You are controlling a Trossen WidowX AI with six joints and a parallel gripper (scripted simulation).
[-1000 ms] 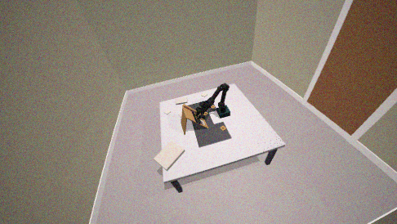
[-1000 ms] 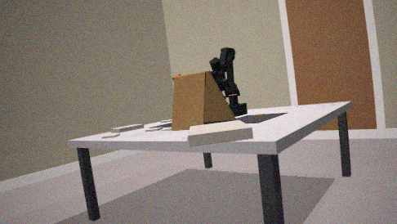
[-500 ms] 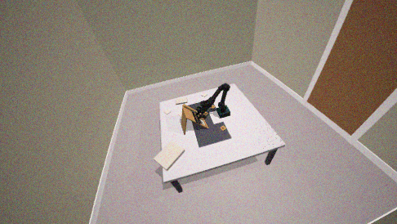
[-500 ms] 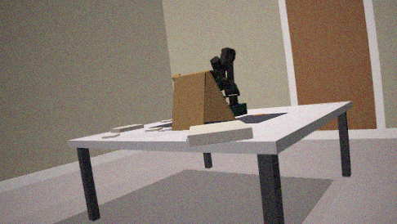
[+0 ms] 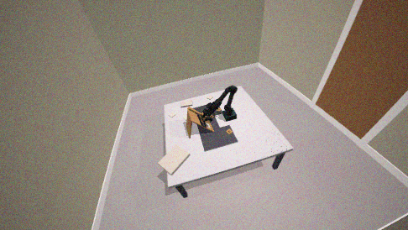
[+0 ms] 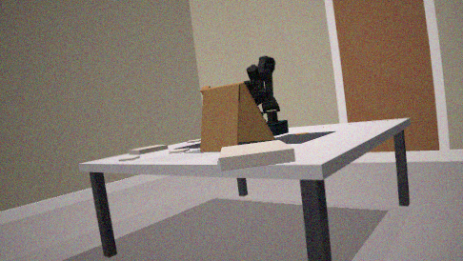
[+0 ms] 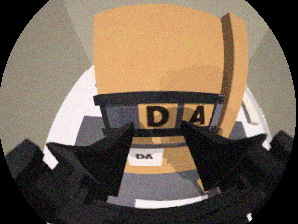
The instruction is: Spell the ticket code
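Now: gripper tip 20 mm short of the orange letter tile and 10 mm above it. The rest, counted from my gripper tip: white ticket (40 mm behind, 30 mm to the left, 90 mm below); then cream book (470 mm ahead, 220 mm to the left, 150 mm below); then dark mat (160 mm behind, 40 mm to the right, 160 mm below).
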